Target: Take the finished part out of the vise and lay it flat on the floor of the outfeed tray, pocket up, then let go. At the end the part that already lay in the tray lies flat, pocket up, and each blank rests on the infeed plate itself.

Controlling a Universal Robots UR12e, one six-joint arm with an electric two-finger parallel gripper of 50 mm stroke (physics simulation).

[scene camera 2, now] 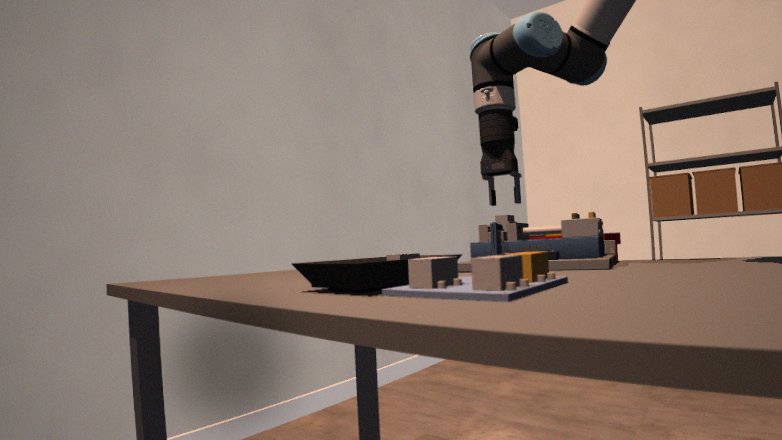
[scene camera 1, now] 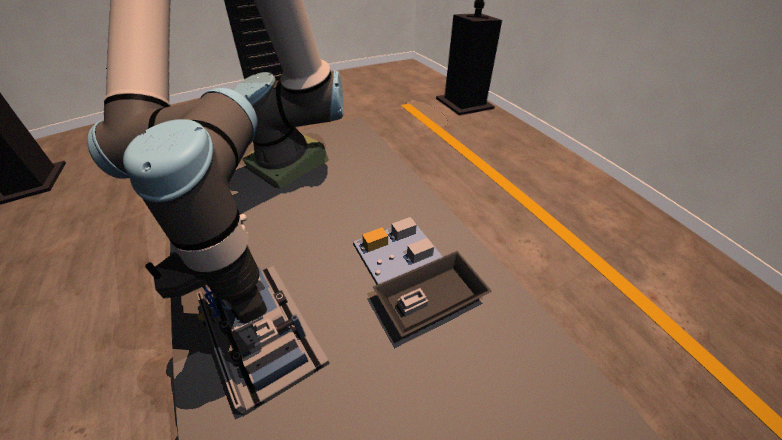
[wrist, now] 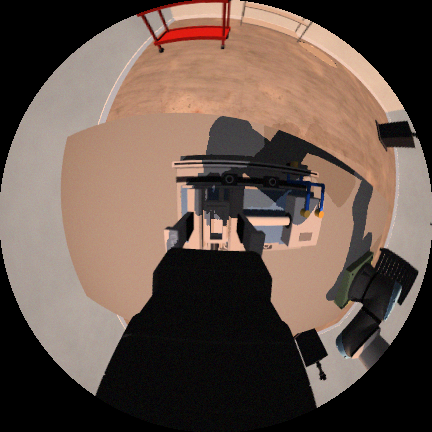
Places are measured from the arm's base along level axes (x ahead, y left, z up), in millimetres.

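Pixels of known places: gripper, fingertip midpoint: (scene camera 2: 505, 204) (scene camera 1: 247, 328) (wrist: 214, 221); arm's base at its link origin: (scene camera 1: 281, 151) (wrist: 359, 281).
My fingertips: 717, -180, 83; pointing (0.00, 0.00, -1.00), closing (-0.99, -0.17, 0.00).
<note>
For each thing: its middle in the pictures, then the offset to it from my fingertips, as dx, dy, dz.
- vise at the middle of its body: (wrist: 252, 213) (scene camera 2: 537, 244) (scene camera 1: 254, 321) -69, -3, -91
- finished part at the middle of its body: (wrist: 215, 221) (scene camera 1: 260, 334) (scene camera 2: 505, 223) -4, +13, -43
- orange blank at the middle of its body: (scene camera 2: 527, 266) (scene camera 1: 375, 239) -205, +334, -115
- infeed plate at the middle of its body: (scene camera 2: 479, 286) (scene camera 1: 398, 251) -158, +380, -137
My gripper (scene camera 2: 504, 203) (wrist: 214, 221) is open and empty, pointing down above the vise (scene camera 1: 278, 370) (scene camera 2: 579, 246). The finished part (scene camera 1: 265, 328) sits between the vise jaws, pocket up; in the wrist view it shows between and below the fingers, partly shaded. The outfeed tray (scene camera 1: 444, 315) (scene camera 2: 349, 276) holds another part (scene camera 1: 403, 307) (scene camera 2: 403, 256) at one end, pocket up and seemingly flat. An orange blank (scene camera 1: 375, 239) (scene camera 2: 535, 266) and two grey blanks (scene camera 1: 403, 228) (scene camera 1: 420, 250) stand upright on the infeed plate (scene camera 1: 401, 266) (scene camera 2: 453, 293), apparently resting on it.
Blue hoses (wrist: 323, 193) with orange tips stand at one end of the vise base. Small pins (scene camera 1: 391, 257) stand on the infeed plate. The tray lies close beside that plate. The green robot base (scene camera 1: 289, 169) is at the back. A red cart (wrist: 192, 34) stands beyond the table.
</note>
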